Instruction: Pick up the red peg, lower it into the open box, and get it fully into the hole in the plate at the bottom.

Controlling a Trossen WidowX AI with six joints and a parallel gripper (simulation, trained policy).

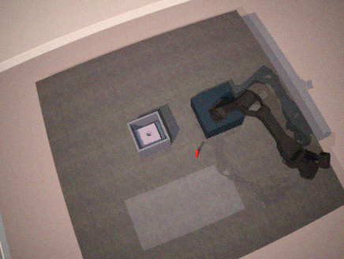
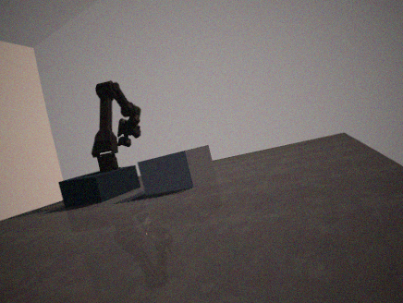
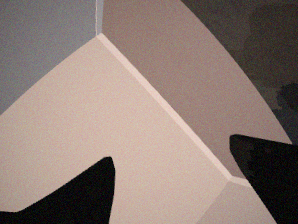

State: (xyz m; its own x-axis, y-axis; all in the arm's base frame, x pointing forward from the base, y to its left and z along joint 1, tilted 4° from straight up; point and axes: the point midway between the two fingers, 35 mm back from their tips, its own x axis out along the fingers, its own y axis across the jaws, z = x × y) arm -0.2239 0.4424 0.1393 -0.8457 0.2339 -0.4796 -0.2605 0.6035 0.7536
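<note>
Now: gripper tip 43 cm short of the red peg, 35 cm to the left of it and 20 cm above it. The rest, counted from my gripper tip: grey box: 57 cm ahead, 55 cm to the right, 21 cm below.
</note>
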